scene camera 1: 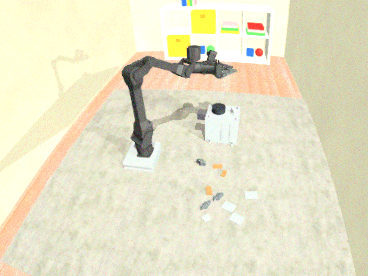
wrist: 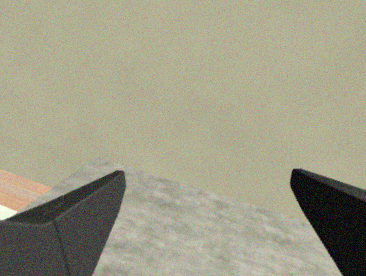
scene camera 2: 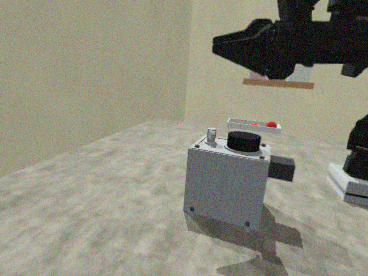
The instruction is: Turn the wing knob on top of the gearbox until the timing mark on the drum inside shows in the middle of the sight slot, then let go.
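Where they show: gripper, between the fingertips: (scene camera 1: 235,68) (wrist: 207,178) (scene camera 2: 212,44); arm's base, origin of its link: (scene camera 1: 145,152) (scene camera 2: 360,175).
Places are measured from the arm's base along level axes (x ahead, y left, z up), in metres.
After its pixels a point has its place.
Note:
The grey-white gearbox (scene camera 1: 221,127) @[x 0.310, y 0.169, z 0.045 m] (scene camera 2: 225,185) @[x 0.308, y 0.288, z 0.028 m] stands upright on the mat. On its top, the small silver wing knob (scene camera 1: 231,109) @[x 0.349, y 0.221, z 0.112 m] (scene camera 2: 212,135) @[x 0.350, y 0.249, z 0.111 m] sits beside a round black cap (scene camera 1: 218,108) @[x 0.290, y 0.213, z 0.117 m] (scene camera 2: 244,141) @[x 0.286, y 0.261, z 0.112 m]. In scene camera 2 the knob is left of the cap. The sight slot, the drum and its timing mark cannot be made out in these views. My gripper (scene camera 1: 234,69) @[x 0.353, y 0.317, z 0.273 m] (scene camera 2: 214,46) @[x 0.353, y 0.317, z 0.273 m] (wrist: 207,178) @[x 0.353, y 0.317, z 0.273 m] is open and empty, high above the gearbox and apart from the knob. The wrist view shows the wall and part of the mat between the fingers.
A dark block (scene camera 1: 201,115) @[x 0.212, y 0.207, z 0.074 m] (scene camera 2: 281,168) @[x 0.214, y 0.253, z 0.069 m] sticks out of the gearbox's side. Orange pieces (scene camera 1: 217,166) @[x 0.315, y 0.009, z -0.042 m], grey pieces (scene camera 1: 201,162) @[x 0.247, y 0.006, z -0.025 m] and white squares (scene camera 1: 251,195) @[x 0.471, y -0.125, z -0.045 m] lie on the mat (scene camera 1: 125,225) @[x 0.029, y -0.349, z -0.048 m]. A white tray (scene camera 2: 237,126) stands behind the gearbox in scene camera 2.

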